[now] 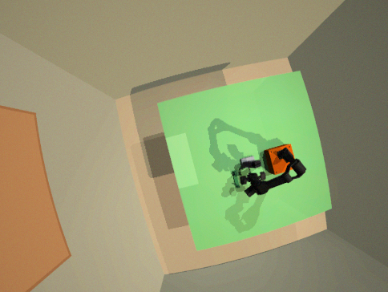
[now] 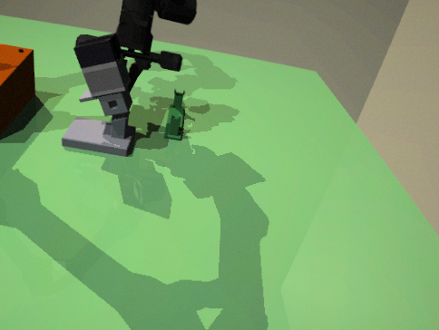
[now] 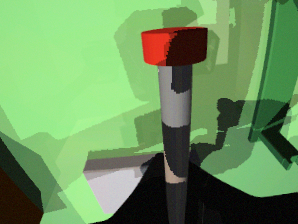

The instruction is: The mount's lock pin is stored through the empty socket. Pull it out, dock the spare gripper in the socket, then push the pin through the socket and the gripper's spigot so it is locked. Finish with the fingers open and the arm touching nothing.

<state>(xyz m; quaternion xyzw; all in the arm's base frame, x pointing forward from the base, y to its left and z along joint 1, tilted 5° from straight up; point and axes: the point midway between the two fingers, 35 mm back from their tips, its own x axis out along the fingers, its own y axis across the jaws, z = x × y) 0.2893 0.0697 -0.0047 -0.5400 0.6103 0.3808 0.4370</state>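
The grey mount is 80 mm to the right of my gripper tip and 20 mm behind it. Also, from my gripper tip: green rest 100 mm ahead, 20 mm to the left, 20 mm below; then spare gripper 80 mm to the right, 80 mm above, 30 mm behind.
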